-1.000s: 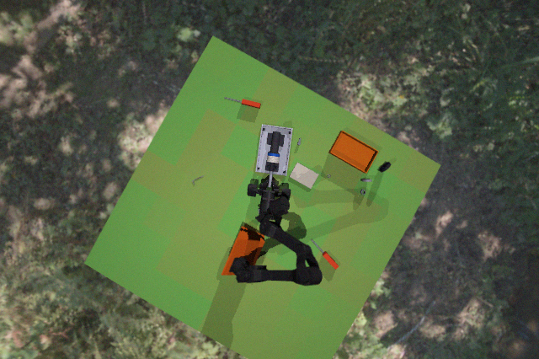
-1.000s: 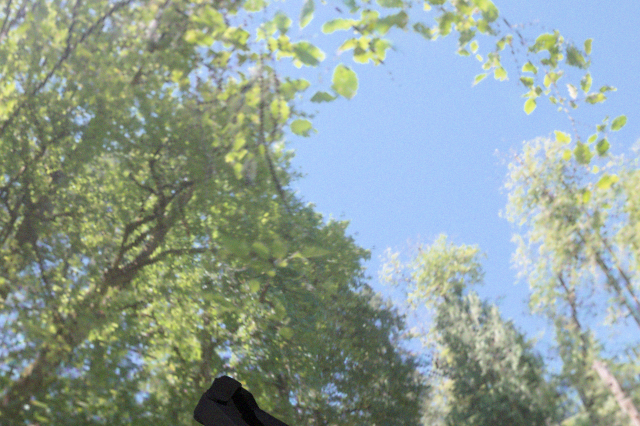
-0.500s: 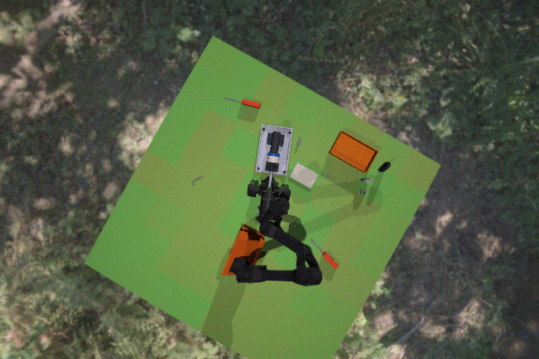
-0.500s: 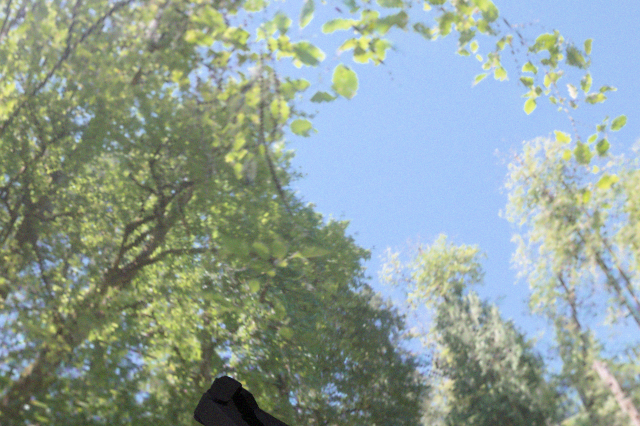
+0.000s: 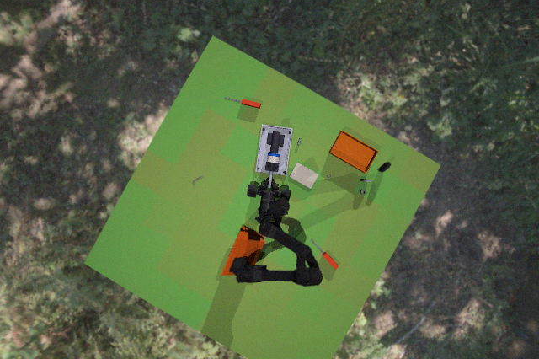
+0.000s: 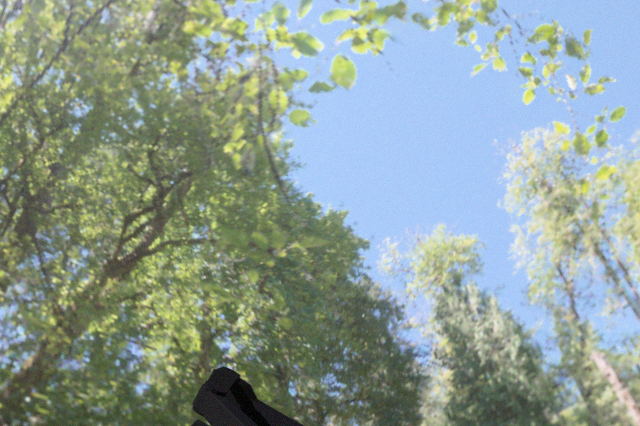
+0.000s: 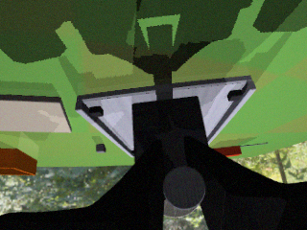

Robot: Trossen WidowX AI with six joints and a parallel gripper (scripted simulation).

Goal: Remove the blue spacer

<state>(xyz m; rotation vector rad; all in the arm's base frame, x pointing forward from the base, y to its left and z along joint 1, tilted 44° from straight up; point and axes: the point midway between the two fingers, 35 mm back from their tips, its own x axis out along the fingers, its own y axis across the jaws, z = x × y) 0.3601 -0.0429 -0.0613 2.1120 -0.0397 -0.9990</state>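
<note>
My gripper tip is 5 cm short of the grey shaft, 2 cm below it and 1 cm to the right of it. From my gripper tip the other things lie so: beige plate (14 cm to the right, 8 cm ahead, 5 cm below); orange tray (31 cm to the right, 28 cm ahead, 5 cm below); blue spacer (11 cm ahead, 3 cm to the left, 2 cm above).
</note>
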